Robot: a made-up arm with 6 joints. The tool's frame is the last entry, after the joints.
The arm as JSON. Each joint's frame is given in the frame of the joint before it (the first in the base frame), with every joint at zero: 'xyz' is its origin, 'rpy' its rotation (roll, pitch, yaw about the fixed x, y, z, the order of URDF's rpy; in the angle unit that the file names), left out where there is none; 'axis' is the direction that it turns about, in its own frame. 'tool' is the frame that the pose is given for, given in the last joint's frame.
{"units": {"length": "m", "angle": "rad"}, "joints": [
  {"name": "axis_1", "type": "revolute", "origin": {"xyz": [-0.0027, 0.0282, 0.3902]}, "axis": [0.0, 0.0, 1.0]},
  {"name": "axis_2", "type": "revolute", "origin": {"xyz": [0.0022, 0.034, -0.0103], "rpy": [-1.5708, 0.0, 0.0]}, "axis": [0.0, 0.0, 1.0]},
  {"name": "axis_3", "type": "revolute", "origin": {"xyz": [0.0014, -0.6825, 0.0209]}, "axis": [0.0, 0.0, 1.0]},
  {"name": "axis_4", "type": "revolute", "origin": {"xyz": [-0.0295, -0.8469, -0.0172], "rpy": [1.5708, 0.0, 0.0]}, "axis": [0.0, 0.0, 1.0]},
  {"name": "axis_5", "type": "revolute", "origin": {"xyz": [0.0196, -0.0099, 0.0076], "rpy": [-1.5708, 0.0, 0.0]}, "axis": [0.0, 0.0, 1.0]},
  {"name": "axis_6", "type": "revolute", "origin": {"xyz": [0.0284, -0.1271, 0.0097], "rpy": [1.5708, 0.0, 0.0]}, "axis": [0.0, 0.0, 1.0]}
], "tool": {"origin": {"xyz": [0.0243, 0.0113, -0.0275], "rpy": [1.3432, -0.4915, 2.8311]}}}
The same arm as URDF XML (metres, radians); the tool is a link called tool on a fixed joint. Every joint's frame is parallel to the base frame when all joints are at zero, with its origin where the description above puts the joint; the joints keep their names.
<robot name="arm">
  <joint name="tool_fixed" type="fixed">
    <parent link="link6"/>
    <child link="tool"/>
    <origin xyz="0.0243 0.0113 -0.0275" rpy="1.3432 -0.4915 2.8311"/>
  </joint>
  <joint name="axis_6" type="continuous">
    <parent link="link5"/>
    <child link="link6"/>
    <origin xyz="0.0284 0.0097 0.1271"/>
    <axis xyz="0 0 1"/>
  </joint>
  <joint name="axis_5" type="continuous">
    <parent link="link4"/>
    <child link="link5"/>
    <origin xyz="0.0196 -0.0099 0.0076"/>
    <axis xyz="0 1 0"/>
  </joint>
  <joint name="axis_4" type="continuous">
    <parent link="link3"/>
    <child link="link4"/>
    <origin xyz="-0.0295 -0.0172 0.8469"/>
    <axis xyz="0 0 1"/>
  </joint>
  <joint name="axis_3" type="continuous">
    <parent link="link2"/>
    <child link="link3"/>
    <origin xyz="0.0014 0.0209 0.6825"/>
    <axis xyz="0 1 0"/>
  </joint>
  <joint name="axis_2" type="continuous">
    <parent link="link1"/>
    <child link="link2"/>
    <origin xyz="0.0022 0.034 -0.0103"/>
    <axis xyz="0 1 0"/>
  </joint>
  <joint name="axis_1" type="continuous">
    <parent link="base_link"/>
    <child link="link1"/>
    <origin xyz="-0.0027 0.0282 0.3902"/>
    <axis xyz="0 0 1"/>
  </joint>
  <link name="base_link"/>
  <link name="link1"/>
  <link name="link2"/>
  <link name="link3"/>
  <link name="link4"/>
  <link name="link5"/>
  <link name="link6"/>
  <link name="tool"/>
</robot>

